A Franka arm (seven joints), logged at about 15 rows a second.
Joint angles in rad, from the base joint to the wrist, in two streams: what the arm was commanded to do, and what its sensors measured. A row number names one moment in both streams.
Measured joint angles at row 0:
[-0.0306 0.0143 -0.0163 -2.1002 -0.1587 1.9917 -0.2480]
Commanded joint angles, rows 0 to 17:
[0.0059 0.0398 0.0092 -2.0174 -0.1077 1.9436 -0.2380]
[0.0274 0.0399 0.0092 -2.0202 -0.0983 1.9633 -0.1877]
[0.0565 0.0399 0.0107 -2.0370 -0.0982 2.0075 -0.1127]
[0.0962 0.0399 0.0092 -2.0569 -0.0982 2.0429 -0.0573]
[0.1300 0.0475 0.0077 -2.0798 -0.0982 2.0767 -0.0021]
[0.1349 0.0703 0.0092 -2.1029 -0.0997 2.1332 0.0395]
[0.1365 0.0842 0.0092 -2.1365 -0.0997 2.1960 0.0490]
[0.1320 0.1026 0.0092 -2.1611 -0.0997 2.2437 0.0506]
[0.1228 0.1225 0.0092 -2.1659 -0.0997 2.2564 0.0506]
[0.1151 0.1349 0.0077 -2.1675 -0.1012 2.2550 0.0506]
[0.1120 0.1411 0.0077 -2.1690 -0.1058 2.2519 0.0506]
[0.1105 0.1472 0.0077 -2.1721 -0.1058 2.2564 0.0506]
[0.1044 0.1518 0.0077 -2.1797 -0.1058 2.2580 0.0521]
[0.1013 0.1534 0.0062 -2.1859 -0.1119 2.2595 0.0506]
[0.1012 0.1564 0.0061 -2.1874 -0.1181 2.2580 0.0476]
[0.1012 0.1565 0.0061 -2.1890 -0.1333 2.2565 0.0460]
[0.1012 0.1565 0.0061 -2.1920 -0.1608 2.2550 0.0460]
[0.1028 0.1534 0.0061 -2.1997 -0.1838 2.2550 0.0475]
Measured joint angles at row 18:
[0.1099 0.1667 0.0016 -2.1748 -0.1432 2.2452 0.0505]
